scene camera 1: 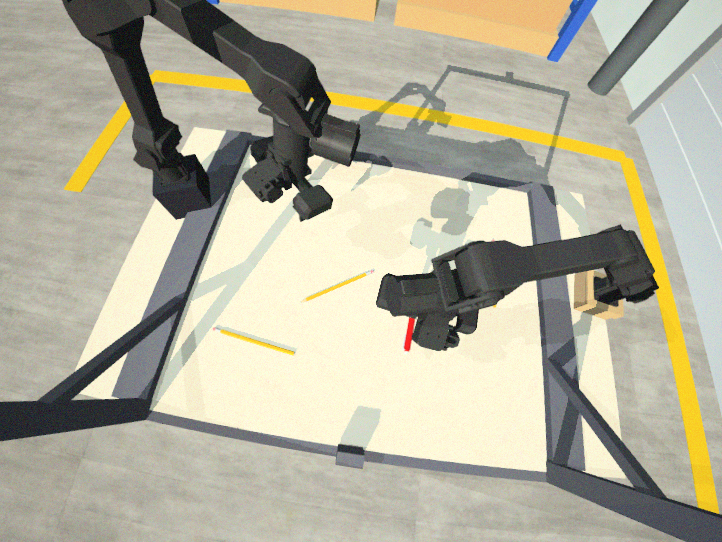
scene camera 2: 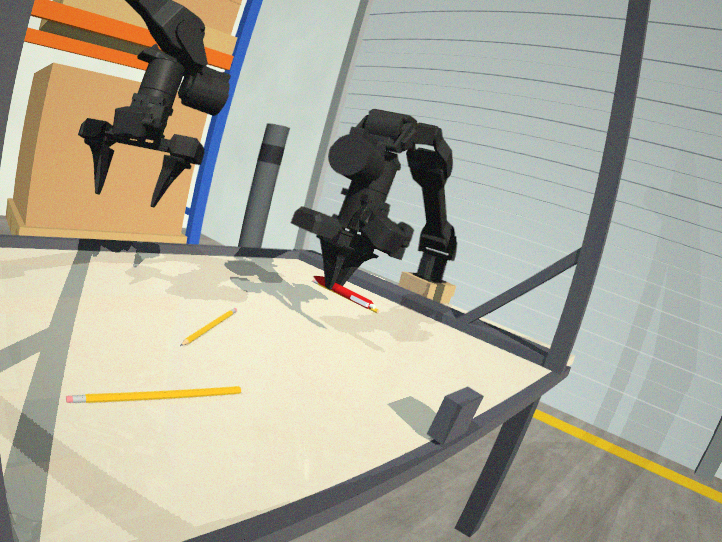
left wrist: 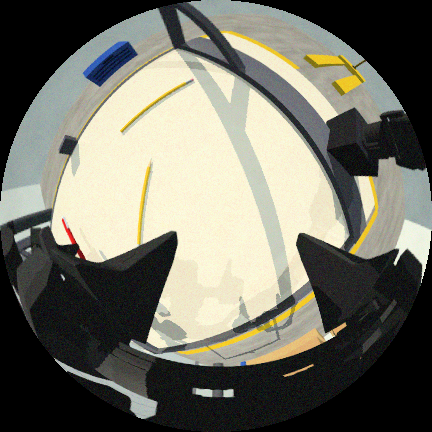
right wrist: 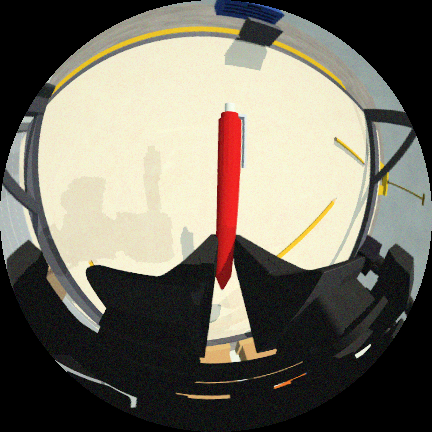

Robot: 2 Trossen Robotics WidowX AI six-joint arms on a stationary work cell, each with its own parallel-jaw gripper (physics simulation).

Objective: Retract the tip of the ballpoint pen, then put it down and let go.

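Seen in the pictures: left gripper, fingertip midpoint: [scene camera 1: 289, 205] [scene camera 2: 124, 200] [left wrist: 240, 238]; right gripper, fingertip midpoint: [scene camera 2: 331, 289] [left wrist: 77, 246] [right wrist: 224, 240]; left arm's base at its link origin: [scene camera 1: 174, 173] [left wrist: 368, 140] [right wrist: 373, 260]; right arm's base at its link origin: [scene camera 1: 605, 291] [scene camera 2: 429, 278].
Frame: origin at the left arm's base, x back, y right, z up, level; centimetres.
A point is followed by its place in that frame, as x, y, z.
A red ballpoint pen [scene camera 1: 409, 334] @[-41.9, 49.1, -2.1] [scene camera 2: 349, 294] @[-41.8, 48.4, -2.5] [left wrist: 73, 239] @[-43.0, 46.1, -2.8] [right wrist: 229, 170] @[-42.2, 49.1, -2.1] has a clip and a white button at its far end in the right wrist view. Its dark red cone points back between the fingers, and no metal point shows there. My right gripper [scene camera 2: 333, 287] @[-44.3, 44.9, -3.2] [right wrist: 224, 240] @[-44.3, 44.9, -3.2] is shut on the pen near the cone and appears to hold it a little above the table. In scene camera 1 the right arm hides part of the pen. My left gripper [scene camera 2: 125, 198] @[-24.8, 18.4, 4.2] [left wrist: 240, 238] @[-24.8, 18.4, 4.2] is open and empty, raised over the table's far left part.
Two yellow pencils [scene camera 1: 338, 285] @[-31.5, 33.0, -10.0] [scene camera 2: 154, 394] @[-9.7, 40.7, -10.0] lie on the table [scene camera 1: 326, 379] @[-23.9, 52.6, -10.6]. Part of a third pencil [scene camera 1: 495, 305] @[-67.0, 47.5, -9.9] [right wrist: 91, 263] @[-66.7, 47.3, -10.2] shows near the right arm. A dark block [scene camera 1: 350, 456] @[-25.0, 67.1, -5.0] [scene camera 2: 456, 414] @[-22.2, 67.4, -6.2] stands on the front edge rail. A wooden block [scene camera 1: 600, 306] @[-91.3, 55.6, -6.0] is at the right arm's base.
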